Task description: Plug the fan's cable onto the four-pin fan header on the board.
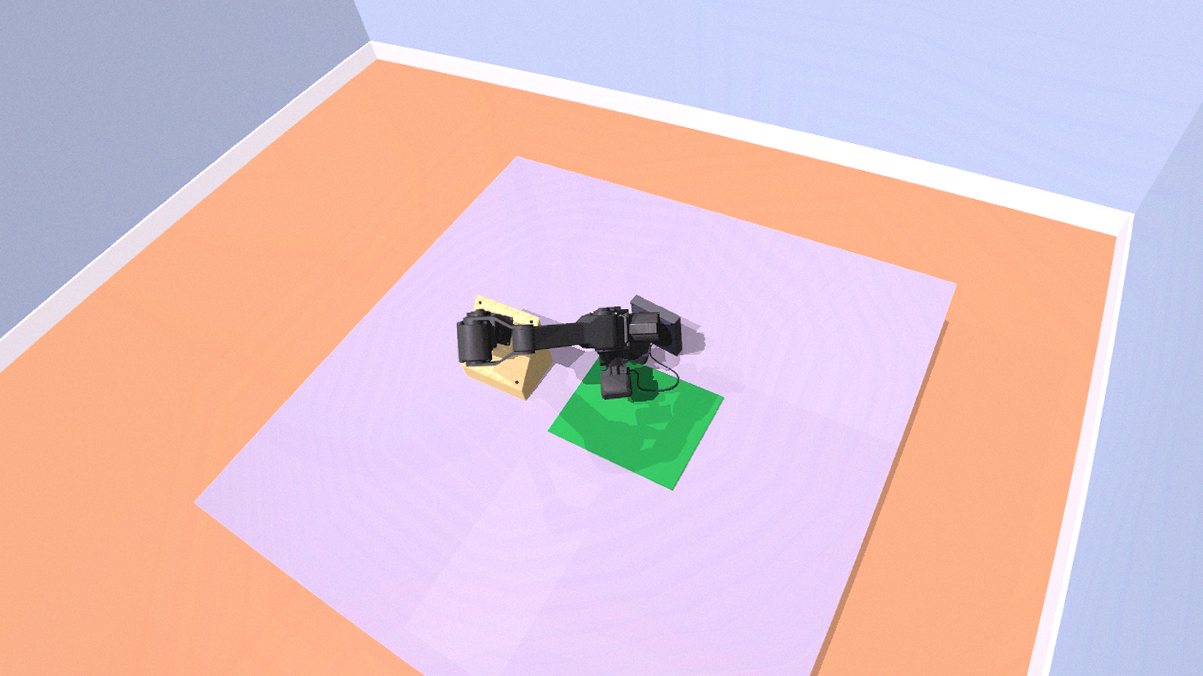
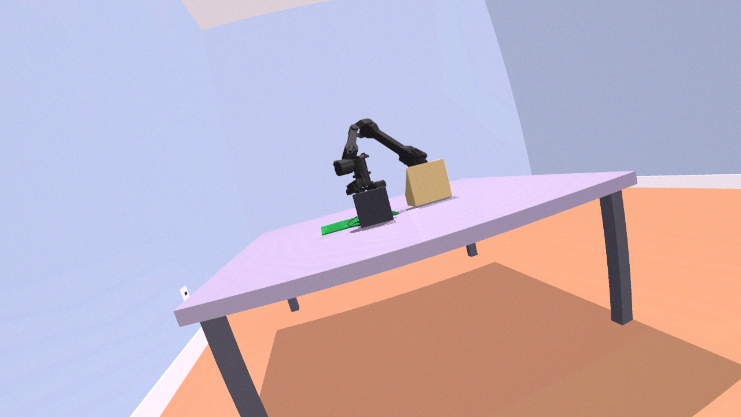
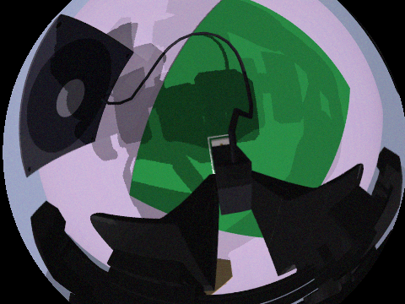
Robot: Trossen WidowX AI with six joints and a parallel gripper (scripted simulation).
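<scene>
Right now my gripper tip is 6 cm short of the green board, 5 cm to the left of it and 5 cm above it. Round my gripper tip: black fan plug (1 cm ahead, 1 cm above); black square fan (14 cm to the left, 3 cm ahead, 2 cm above).
</scene>
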